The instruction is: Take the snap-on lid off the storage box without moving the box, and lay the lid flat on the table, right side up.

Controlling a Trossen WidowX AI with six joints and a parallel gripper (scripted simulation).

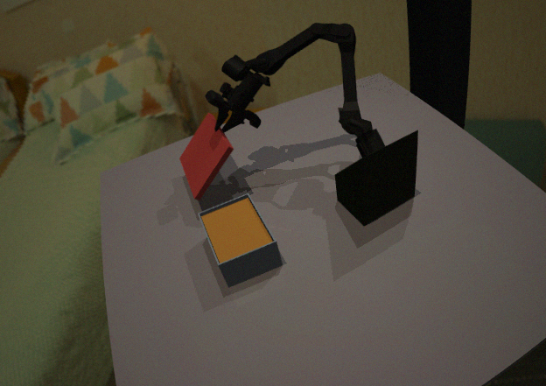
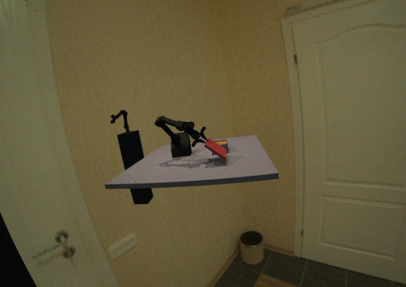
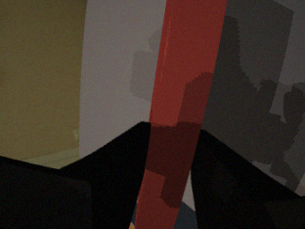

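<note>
Now: the lid 70 mm ahead of my gripper tip and 50 mm below it. From my gripper tip the other things lie so: storage box 80 mm ahead, 320 mm to the left, 130 mm below.
</note>
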